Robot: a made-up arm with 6 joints.
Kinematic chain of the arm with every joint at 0, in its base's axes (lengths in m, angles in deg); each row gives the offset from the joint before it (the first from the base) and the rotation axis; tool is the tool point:
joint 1: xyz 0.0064 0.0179 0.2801 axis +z
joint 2: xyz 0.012 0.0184 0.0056 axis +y
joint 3: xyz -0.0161 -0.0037 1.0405 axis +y
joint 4: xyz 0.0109 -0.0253 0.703 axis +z
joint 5: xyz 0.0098 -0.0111 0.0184 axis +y
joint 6: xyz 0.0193 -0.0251 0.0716 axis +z
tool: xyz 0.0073 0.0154 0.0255
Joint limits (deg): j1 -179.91..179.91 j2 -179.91..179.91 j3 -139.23..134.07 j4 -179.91..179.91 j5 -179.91..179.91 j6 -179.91..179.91
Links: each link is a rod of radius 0.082 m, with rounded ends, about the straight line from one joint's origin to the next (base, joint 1, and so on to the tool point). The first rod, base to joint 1, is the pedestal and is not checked.
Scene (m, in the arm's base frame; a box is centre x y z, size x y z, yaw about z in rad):
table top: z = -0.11
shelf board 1: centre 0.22 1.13 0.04 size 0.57 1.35 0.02 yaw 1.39
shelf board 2: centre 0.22 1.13 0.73 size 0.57 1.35 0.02 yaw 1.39
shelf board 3: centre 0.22 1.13 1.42 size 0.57 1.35 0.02 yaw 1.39
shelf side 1: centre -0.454 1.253 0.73 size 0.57 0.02 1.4 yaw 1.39
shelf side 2: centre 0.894 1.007 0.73 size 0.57 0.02 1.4 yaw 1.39
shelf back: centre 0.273 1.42 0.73 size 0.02 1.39 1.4 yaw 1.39
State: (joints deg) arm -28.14 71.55 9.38 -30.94 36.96 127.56
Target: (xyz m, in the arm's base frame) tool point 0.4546 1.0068 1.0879
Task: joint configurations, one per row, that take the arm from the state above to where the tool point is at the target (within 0.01 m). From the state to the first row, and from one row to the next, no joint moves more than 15 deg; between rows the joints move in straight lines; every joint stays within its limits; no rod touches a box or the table.
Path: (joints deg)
1: -17.09 61.34 22.45 -32.66 45.10 123.48
2: -6.04 51.13 35.51 -34.37 53.24 119.40
3: 5.01 40.91 48.58 -36.09 61.38 115.32
4: 16.06 30.70 61.65 -37.81 69.52 111.24
5: 27.79 21.97 72.60 -32.78 65.68 114.94
6: 39.51 13.25 83.55 -27.74 61.83 118.64
7: 51.23 4.52 94.50 -22.71 57.99 122.34
8: 62.95 -4.21 105.44 -17.68 54.15 126.04
9: 66.28 6.96 92.85 -18.41 51.80 125.99
10: 69.62 18.12 80.26 -19.13 49.44 125.95

